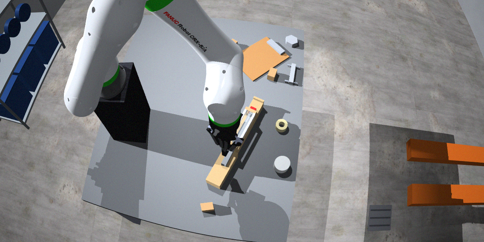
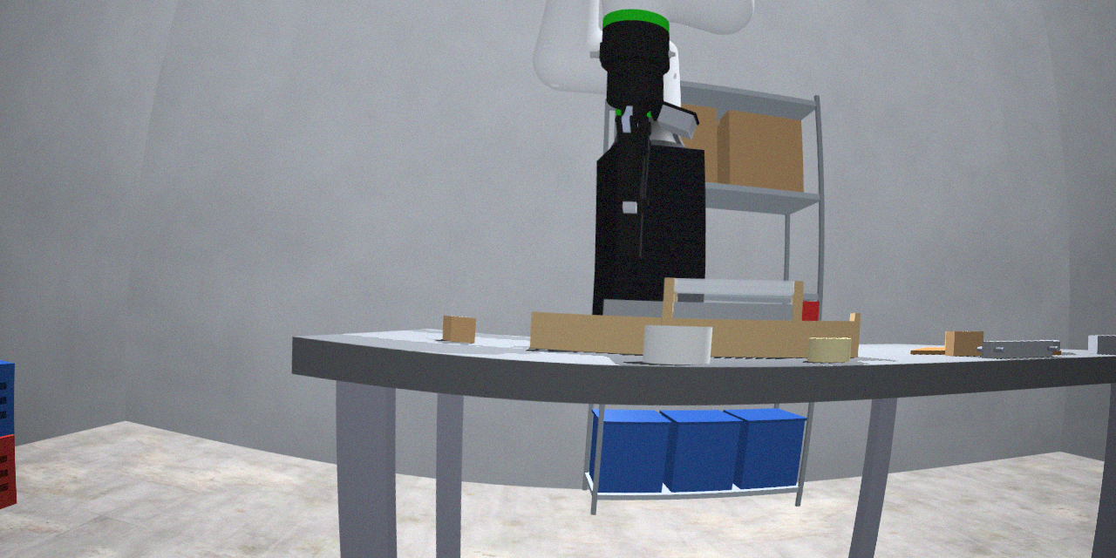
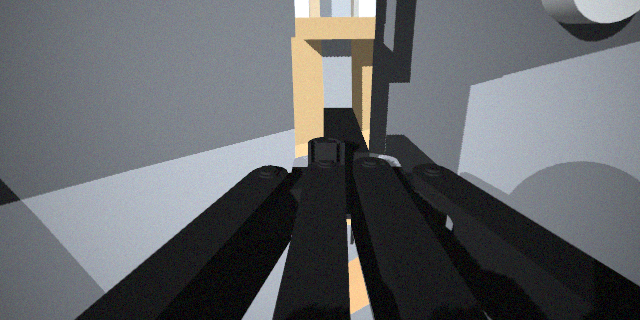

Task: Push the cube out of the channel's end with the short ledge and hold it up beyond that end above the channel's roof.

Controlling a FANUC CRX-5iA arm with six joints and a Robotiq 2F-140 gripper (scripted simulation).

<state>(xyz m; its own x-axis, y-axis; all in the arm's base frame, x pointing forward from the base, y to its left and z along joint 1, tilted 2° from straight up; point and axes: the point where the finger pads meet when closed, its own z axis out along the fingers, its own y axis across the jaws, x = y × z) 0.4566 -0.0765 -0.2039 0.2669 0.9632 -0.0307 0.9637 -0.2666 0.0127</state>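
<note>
Right now the red cube is 6 cm ahead of my hand, 23 cm to the left of it and 9 cm below it. From my hand the other things lie so: tan block: 3 cm behind, 21 cm to the right, 14 cm below; white disc: 22 cm ahead, 3 cm to the left, 13 cm below; wooden channel: 3 cm ahead, 13 cm to the left, 10 cm below.
</note>
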